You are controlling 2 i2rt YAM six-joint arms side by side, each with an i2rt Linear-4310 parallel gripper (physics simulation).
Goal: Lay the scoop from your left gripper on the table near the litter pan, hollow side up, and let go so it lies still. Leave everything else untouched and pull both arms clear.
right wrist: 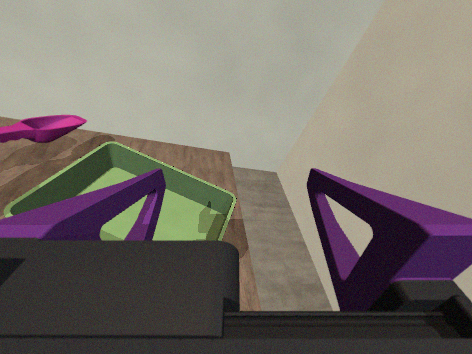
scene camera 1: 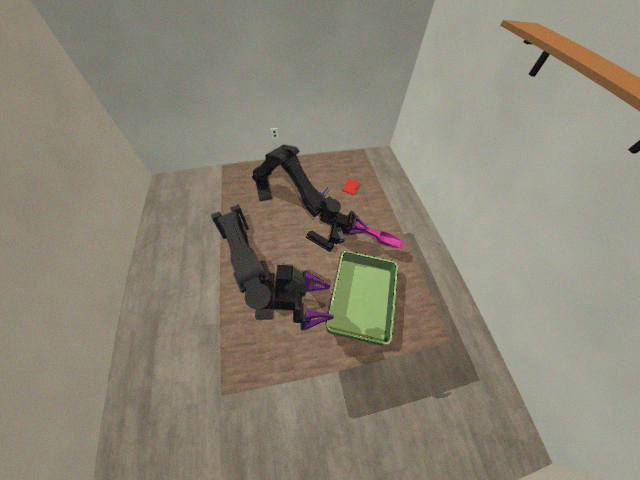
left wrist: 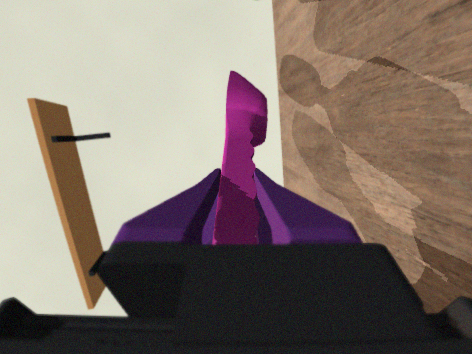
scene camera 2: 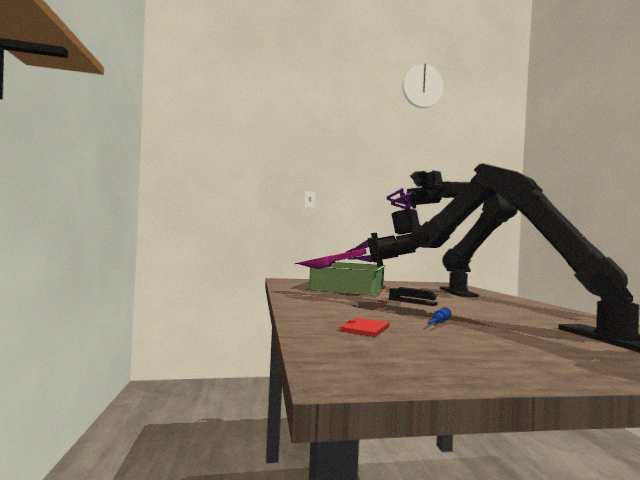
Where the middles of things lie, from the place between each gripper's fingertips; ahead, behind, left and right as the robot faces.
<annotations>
Now: the magenta scoop (left wrist: 237, 219) 50 mm ahead of my left hand, 30 mm to the right of it and 10 mm below it.
The magenta scoop lies 29 cm ahead of my right hand, 32 cm to the left of it and 23 cm below it.
</annotations>
